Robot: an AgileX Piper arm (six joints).
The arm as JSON. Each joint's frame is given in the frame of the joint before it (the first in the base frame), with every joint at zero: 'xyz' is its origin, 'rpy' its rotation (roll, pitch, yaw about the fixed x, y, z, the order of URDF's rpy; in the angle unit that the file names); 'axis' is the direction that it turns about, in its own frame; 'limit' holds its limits. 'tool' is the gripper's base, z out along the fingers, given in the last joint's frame.
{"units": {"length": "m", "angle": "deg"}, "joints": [
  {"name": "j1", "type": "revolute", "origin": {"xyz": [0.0, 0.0, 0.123], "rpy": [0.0, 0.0, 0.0]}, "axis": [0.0, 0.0, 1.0], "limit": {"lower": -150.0, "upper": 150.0}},
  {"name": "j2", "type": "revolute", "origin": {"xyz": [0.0, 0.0, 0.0], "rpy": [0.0, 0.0, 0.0]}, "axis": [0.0, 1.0, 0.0], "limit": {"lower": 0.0, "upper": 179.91}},
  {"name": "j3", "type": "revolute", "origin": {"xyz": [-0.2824, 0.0, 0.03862], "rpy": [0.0, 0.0, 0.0]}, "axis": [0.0, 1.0, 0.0], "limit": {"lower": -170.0, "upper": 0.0}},
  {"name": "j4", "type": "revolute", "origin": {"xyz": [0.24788, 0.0, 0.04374], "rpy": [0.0, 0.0, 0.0]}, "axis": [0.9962, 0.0, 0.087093], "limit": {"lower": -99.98, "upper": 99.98}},
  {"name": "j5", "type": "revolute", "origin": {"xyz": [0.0, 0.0, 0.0], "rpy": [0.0, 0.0, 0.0]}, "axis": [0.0, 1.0, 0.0], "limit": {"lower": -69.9, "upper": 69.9}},
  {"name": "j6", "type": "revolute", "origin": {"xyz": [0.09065, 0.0, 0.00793], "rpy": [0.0, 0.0, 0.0]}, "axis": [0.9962, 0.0, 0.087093], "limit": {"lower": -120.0, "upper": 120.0}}
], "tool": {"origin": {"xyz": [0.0, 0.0, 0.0], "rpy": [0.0, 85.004, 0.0]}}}
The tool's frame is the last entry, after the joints.
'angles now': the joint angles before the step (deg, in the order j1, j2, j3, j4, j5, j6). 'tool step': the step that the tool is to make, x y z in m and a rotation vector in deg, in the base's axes. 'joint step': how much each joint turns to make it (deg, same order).
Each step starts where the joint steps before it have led.
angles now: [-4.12 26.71 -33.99 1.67 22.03 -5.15]
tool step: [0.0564 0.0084 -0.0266 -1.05 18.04 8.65]
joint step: [0.58 16.35 -2.62 14.75 5.52 -17.82]
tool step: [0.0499 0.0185 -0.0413 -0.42 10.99 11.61]
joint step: [3.27 15.85 -0.36 16.00 -0.76 -20.32]
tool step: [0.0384 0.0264 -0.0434 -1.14 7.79 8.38]
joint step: [5.84 14.59 -1.50 8.38 -3.03 -11.18]
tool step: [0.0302 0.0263 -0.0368 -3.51 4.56 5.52]
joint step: [5.49 12.27 -3.48 0.95 -3.86 -3.54]
